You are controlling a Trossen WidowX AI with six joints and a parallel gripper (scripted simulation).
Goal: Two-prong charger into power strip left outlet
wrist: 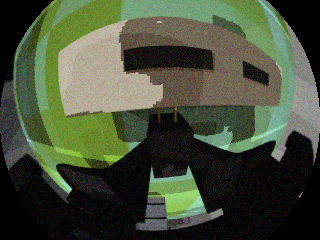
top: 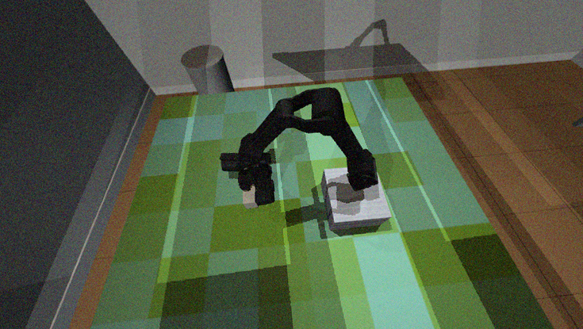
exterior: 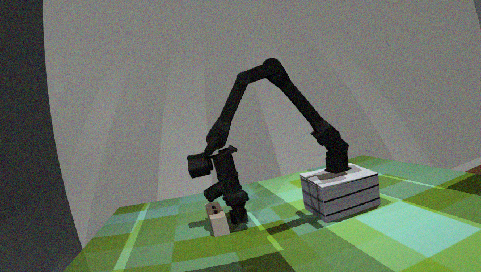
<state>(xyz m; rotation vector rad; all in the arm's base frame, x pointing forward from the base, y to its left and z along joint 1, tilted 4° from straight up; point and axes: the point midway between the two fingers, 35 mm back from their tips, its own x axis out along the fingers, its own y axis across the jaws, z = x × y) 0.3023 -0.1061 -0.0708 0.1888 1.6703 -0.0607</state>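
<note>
Right now my gripper tip is 2 cm short of the black two-prong charger and 1 cm below it.
</note>
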